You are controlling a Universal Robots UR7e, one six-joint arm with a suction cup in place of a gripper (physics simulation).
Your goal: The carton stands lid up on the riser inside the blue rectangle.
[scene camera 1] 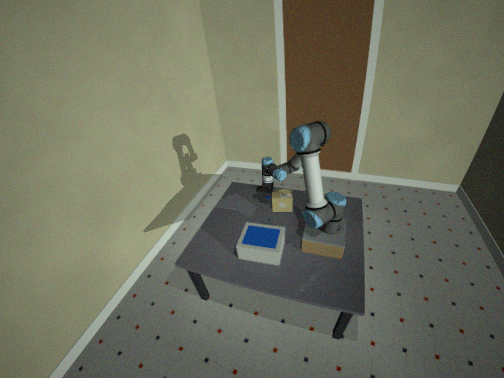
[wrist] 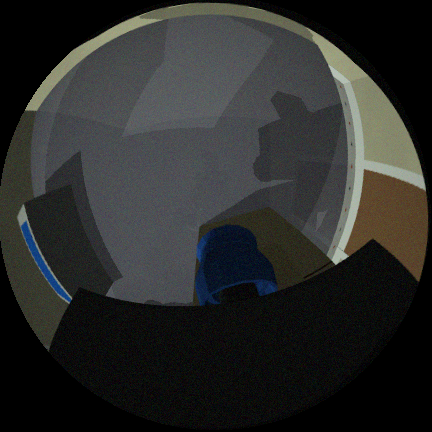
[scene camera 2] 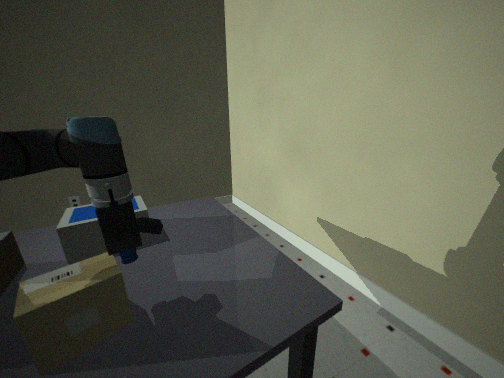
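Where they show: hand, its tool point: [scene camera 1: 268, 197] [wrist: 227, 251] [scene camera 2: 129, 258]; arm's base, origin of its link: [scene camera 1: 330, 225].
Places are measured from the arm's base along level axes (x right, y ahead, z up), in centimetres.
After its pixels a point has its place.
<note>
The carton [scene camera 1: 282, 202] @(x 19.2, y 33.3, z -1.8 cm) [scene camera 2: 75, 315] @(x 29.7, y 34.4, z -2.4 cm) [wrist: 285, 240] @(x 26.3, y 42.0, z -2.6 cm) is a tan box standing on the table behind the riser; a white barcode label shows on its upper face in scene camera 2. The riser [scene camera 1: 258, 253] @(x -27.3, y 38.5, z -2.1 cm) [scene camera 2: 77, 240] @(x -7.2, y 30.7, z -4.1 cm) [wrist: 62, 230] @(x -7.3, y 44.3, z -5.4 cm) is a white block with a blue rectangle [scene camera 1: 261, 237] @(x -18.1, y 38.9, z 1.2 cm) [scene camera 2: 81, 214] @(x -16.1, y 32.0, z 1.2 cm) [wrist: 40, 267] @(x -20.9, y 38.5, z 1.3 cm) on top. My blue suction cup [scene camera 1: 268, 198] [scene camera 2: 129, 258] [wrist: 227, 242] points down beside the carton's wall-side face, near the height of its top edge. I see no carton surface held on it, so it reads as open; a narrow contact with the side would be hidden.
The dark grey table [scene camera 1: 210, 245] @(x -21.6, y 73.5, z -10.8 cm) [scene camera 2: 220, 250] @(x 14.9, y 69.7, z -10.8 cm) [wrist: 150, 190] @(x 12.0, y 46.6, z -10.8 cm) carries everything. The arm's base stands on a brown block [scene camera 1: 323, 247] @(x -15.2, y 3.0, z -3.2 cm) at the right in scene camera 1. A pale wall [scene camera 1: 110, 125] [scene camera 2: 375, 125] rises beyond the table's left side. Arm shadows fall on wall and table.
</note>
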